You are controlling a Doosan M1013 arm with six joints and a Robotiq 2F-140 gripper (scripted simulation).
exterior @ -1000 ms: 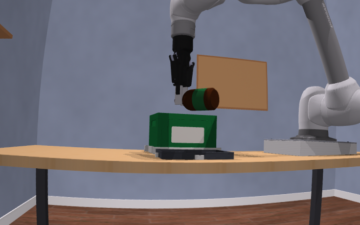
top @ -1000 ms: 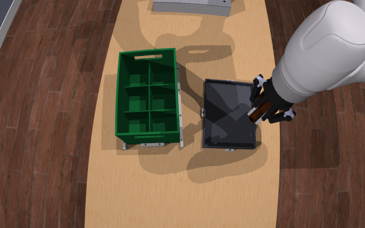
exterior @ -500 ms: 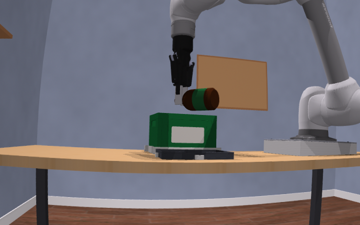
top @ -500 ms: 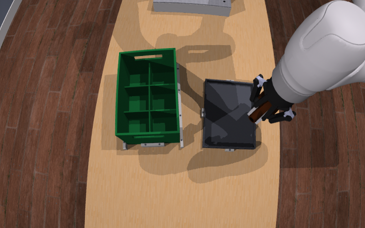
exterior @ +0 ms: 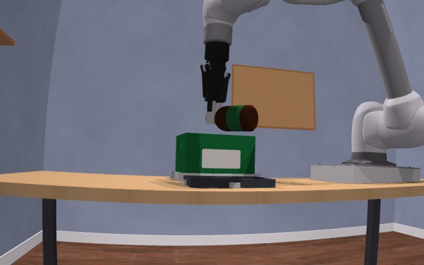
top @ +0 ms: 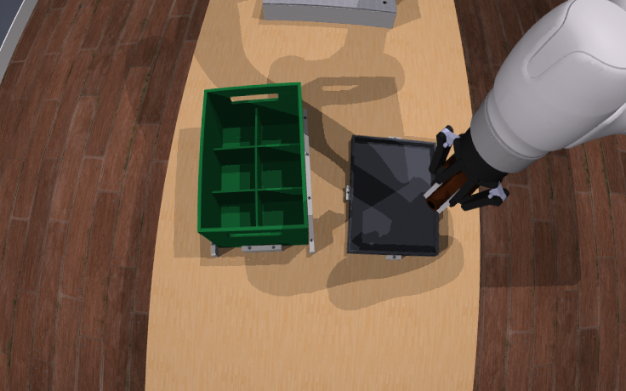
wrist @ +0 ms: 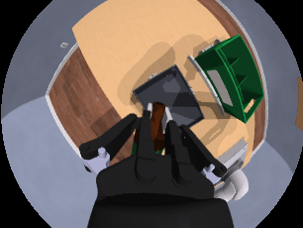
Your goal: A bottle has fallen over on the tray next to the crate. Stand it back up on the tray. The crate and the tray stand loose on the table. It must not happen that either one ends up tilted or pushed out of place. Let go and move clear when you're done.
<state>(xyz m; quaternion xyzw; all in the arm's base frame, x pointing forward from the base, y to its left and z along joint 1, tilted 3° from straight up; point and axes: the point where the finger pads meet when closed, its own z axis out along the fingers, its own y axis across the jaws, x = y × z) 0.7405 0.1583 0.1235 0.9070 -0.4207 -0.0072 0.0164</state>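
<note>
Right now the brown bottle is 4 cm to the left of my hand, 3 cm behind it and 2 cm below it. From my hand the other things lie so: dark tray 21 cm below, 6 cm behind, 4 cm to the right; then green crate 32 cm to the right, 13 cm below, 9 cm behind.
</note>
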